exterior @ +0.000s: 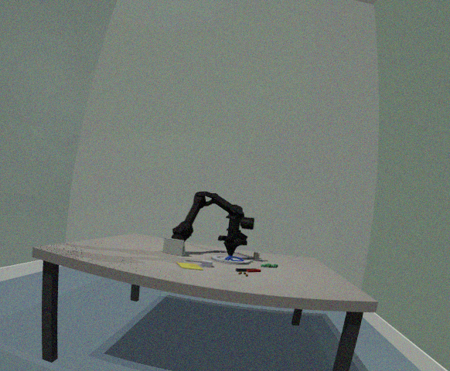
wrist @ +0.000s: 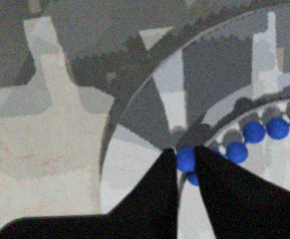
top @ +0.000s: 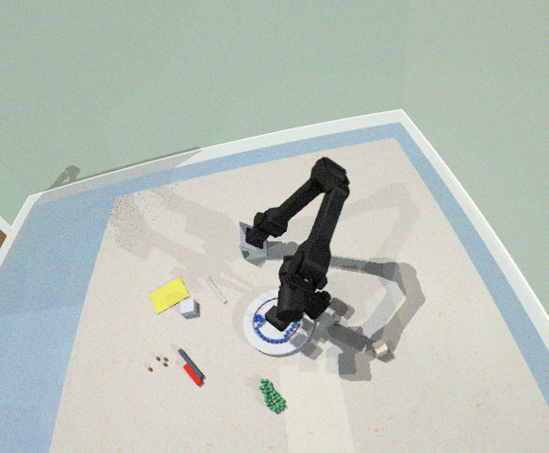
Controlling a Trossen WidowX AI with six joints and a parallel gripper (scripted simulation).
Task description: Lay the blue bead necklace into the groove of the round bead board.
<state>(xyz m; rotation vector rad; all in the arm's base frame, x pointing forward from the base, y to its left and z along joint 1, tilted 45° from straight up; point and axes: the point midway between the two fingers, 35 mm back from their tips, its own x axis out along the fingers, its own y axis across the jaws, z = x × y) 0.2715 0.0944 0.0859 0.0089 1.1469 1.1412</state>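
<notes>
Now: gripper tip 7 cm to the left of the round bead board, 1 cm short of it and 1 cm above it. The rest, counted from my gripper tip: grey tool (31 cm to the right, 13 cm ahead, 1 cm below); then cream cube (19 cm to the left, 13 cm ahead); then stick (26 cm to the right, 12 cm behind, 2 cm below).
</notes>
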